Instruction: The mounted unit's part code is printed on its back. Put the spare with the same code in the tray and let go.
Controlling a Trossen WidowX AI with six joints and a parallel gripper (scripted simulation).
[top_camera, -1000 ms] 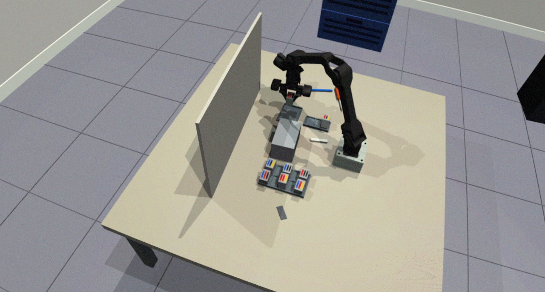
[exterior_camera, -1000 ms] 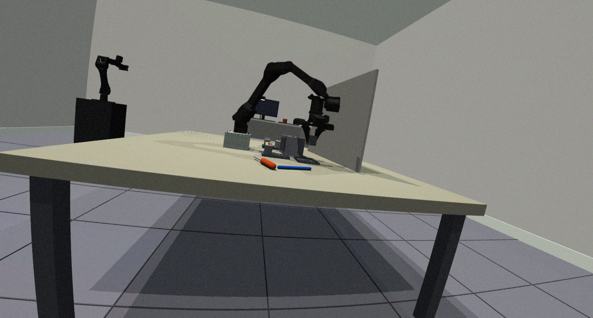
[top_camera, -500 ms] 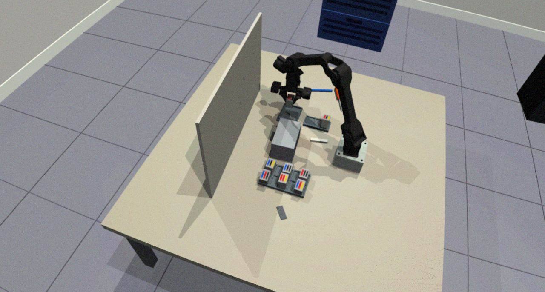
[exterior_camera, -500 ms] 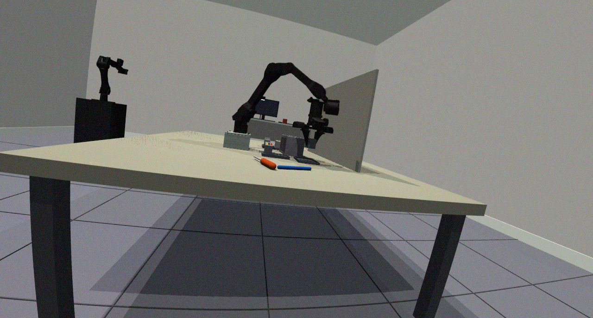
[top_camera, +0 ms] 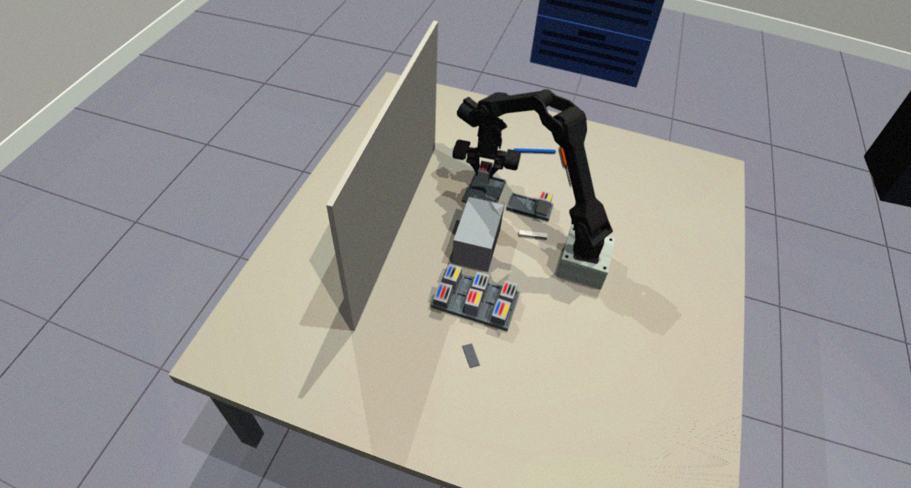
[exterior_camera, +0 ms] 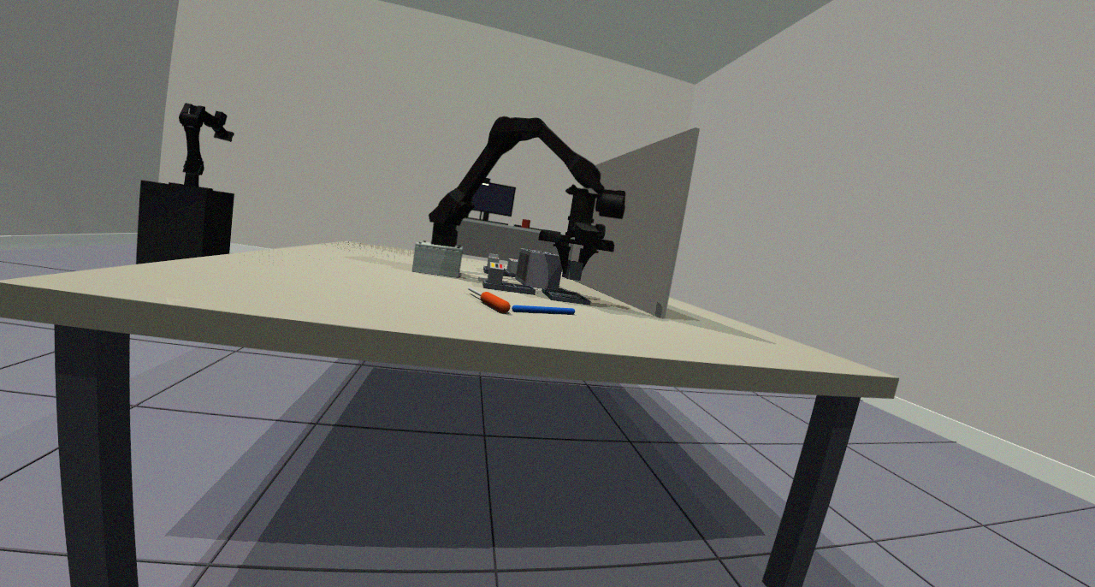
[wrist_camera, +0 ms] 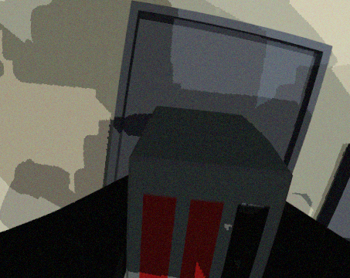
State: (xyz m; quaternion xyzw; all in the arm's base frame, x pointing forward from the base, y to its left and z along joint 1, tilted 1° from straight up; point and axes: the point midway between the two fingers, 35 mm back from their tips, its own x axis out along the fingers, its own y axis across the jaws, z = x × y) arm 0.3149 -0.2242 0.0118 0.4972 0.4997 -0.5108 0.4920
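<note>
Now: gripper tip 10 mm past the tray and 60 mm above it. From my gripper tip the other things lie so: grey spare: 20 mm above; grey mounted unit: 20 mm behind, 220 mm to the left, 10 mm below; rack: 150 mm behind, 40 mm to the left, 50 mm below.
</note>
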